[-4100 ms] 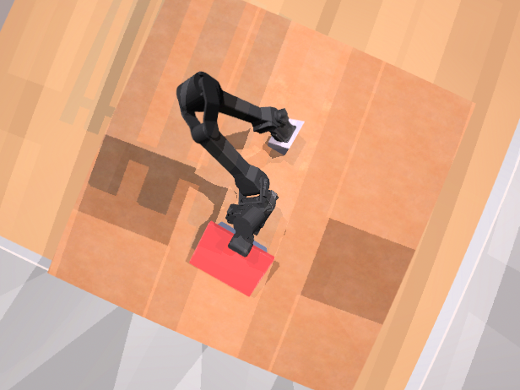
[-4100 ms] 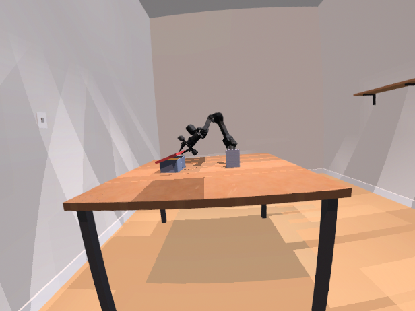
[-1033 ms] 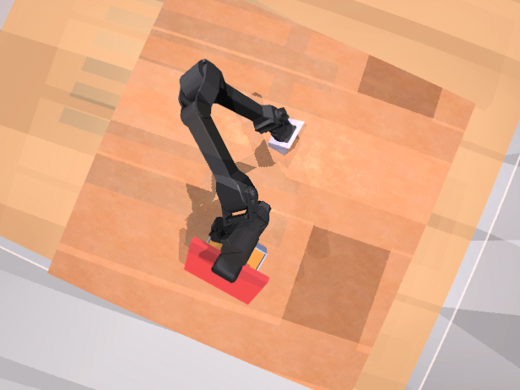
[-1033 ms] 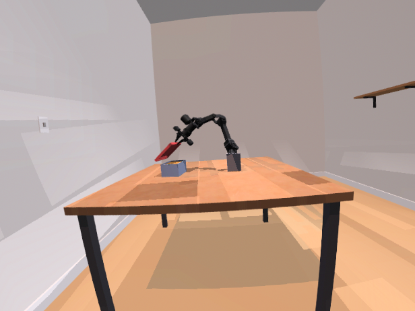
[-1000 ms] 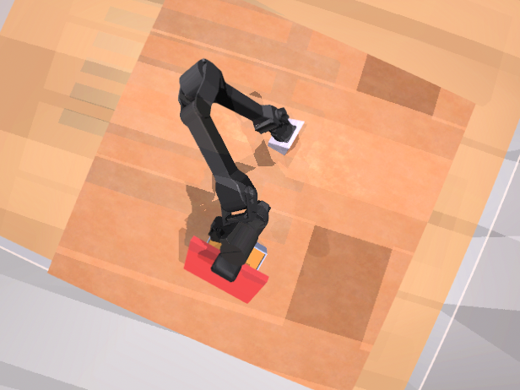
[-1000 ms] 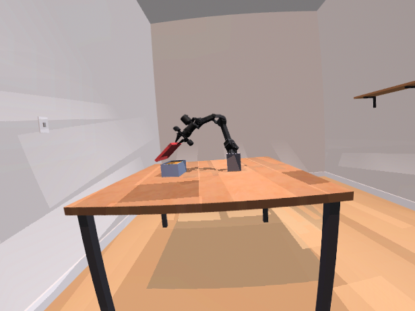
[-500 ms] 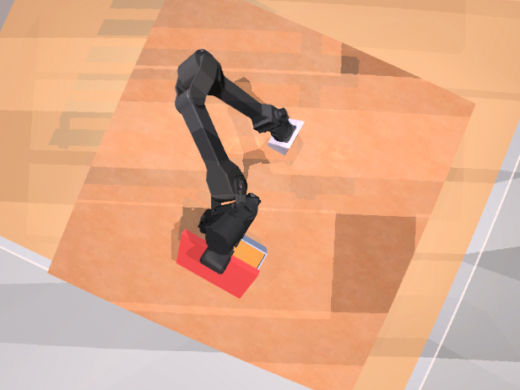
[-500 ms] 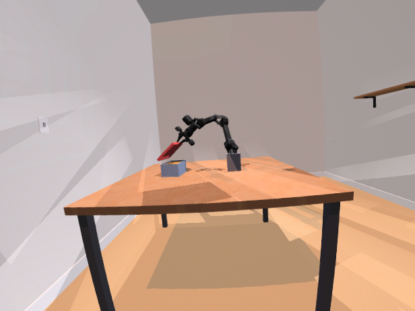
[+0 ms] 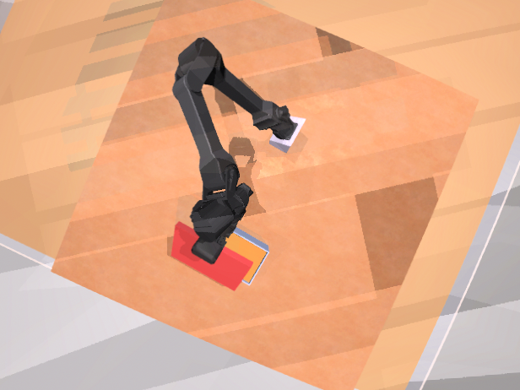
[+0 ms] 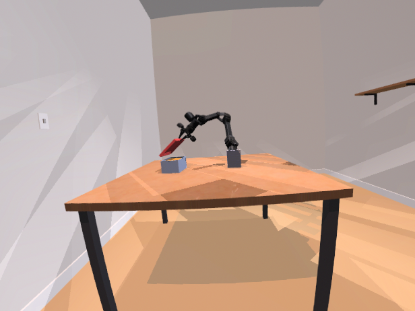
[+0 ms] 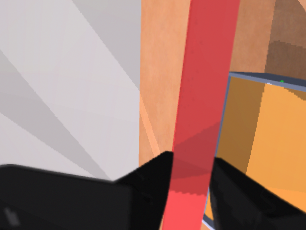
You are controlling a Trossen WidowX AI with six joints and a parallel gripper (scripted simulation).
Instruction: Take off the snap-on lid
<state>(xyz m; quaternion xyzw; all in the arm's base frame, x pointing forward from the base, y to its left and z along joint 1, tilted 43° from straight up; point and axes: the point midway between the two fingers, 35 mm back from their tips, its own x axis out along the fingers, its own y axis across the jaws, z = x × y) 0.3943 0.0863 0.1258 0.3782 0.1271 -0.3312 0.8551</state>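
My gripper tip is 6 cm short of the red lid and 5 cm above it. Round my gripper tip: blue-grey storage box: 19 cm below, 7 cm to the left, 4 cm ahead.
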